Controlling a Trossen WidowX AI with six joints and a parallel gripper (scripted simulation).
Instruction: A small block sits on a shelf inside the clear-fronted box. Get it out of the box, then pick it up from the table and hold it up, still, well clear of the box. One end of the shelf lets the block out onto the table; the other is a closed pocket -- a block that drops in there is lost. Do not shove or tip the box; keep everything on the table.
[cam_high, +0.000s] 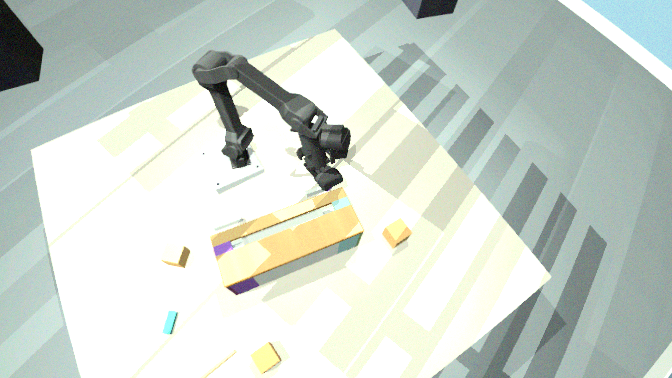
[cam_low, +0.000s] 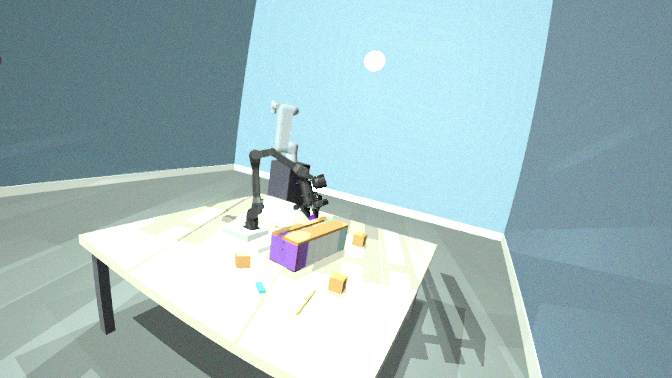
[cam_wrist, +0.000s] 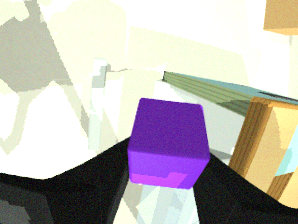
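Right now the purple block is 10 mm behind my gripper tip, 10 mm to the left of it and 10 mm above it. From my gripper tip the other things lie so: thin stick 370 mm ahead, 450 mm to the right, 90 mm below; box 80 mm ahead, 150 mm to the right, 40 mm below.
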